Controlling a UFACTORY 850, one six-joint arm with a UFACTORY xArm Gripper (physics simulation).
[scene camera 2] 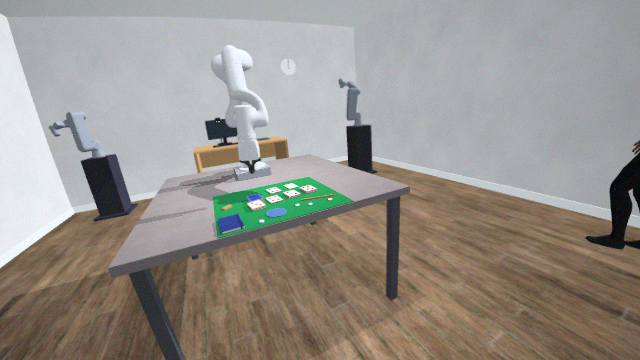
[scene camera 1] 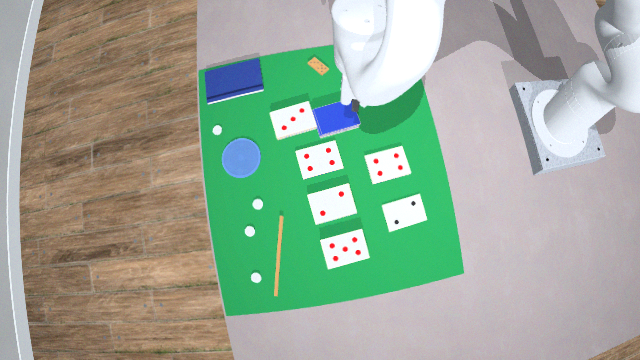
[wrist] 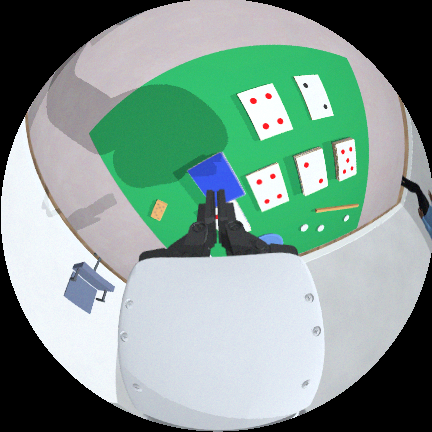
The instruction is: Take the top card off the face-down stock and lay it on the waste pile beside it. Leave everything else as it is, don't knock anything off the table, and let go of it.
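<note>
The face-down stock (scene camera 1: 334, 121) (scene camera 2: 254, 198) (wrist: 220, 172) is a low blue-backed pile on the green mat (scene camera 1: 420, 255). The waste pile (scene camera 1: 293, 120) (scene camera 2: 256, 205) (wrist: 242, 217) is face up with three red pips. It lies directly beside the stock, their near edges touching or almost touching in scene camera 1. My gripper (scene camera 1: 355, 105) (scene camera 2: 251, 169) (wrist: 215, 201) is shut and empty, raised above the stock. In the wrist view its fingers hide part of the waste pile and the stock's near corner.
Face-up cards (scene camera 1: 319, 159) (scene camera 1: 332, 203) (scene camera 1: 345, 249) (scene camera 1: 387, 164) (scene camera 1: 404, 213) lie nearby. A domino (scene camera 1: 318, 65), a dark blue book (scene camera 1: 234, 80), a blue disc (scene camera 1: 241, 158), a thin stick (scene camera 1: 279, 255) and small white discs (scene camera 1: 257, 204) (scene camera 1: 217, 130) also lie on the mat.
</note>
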